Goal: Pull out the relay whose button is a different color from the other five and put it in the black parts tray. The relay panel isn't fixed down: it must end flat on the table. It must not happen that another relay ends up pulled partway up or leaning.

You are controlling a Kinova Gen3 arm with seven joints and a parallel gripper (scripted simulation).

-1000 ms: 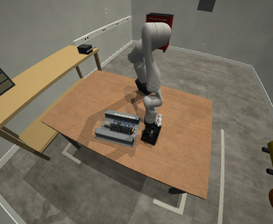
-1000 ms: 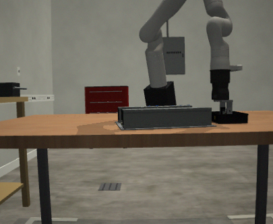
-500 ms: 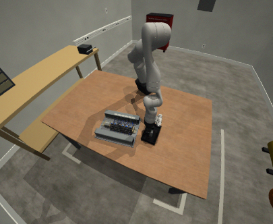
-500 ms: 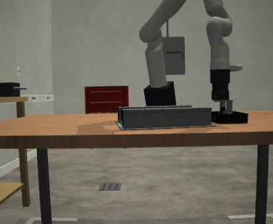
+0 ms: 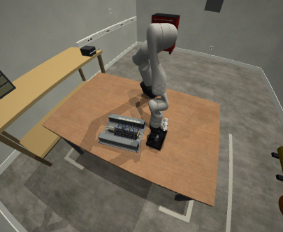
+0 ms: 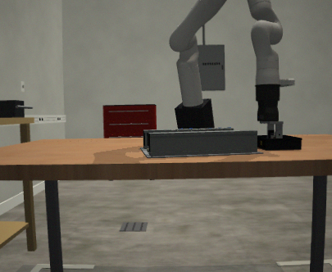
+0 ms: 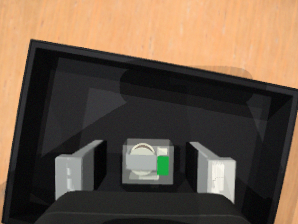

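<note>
The black parts tray lies 2 cm below my hand. The rest, counted from my hand: grey relay panel (27 cm to the right, 3 cm ahead, 1 cm below).
</note>
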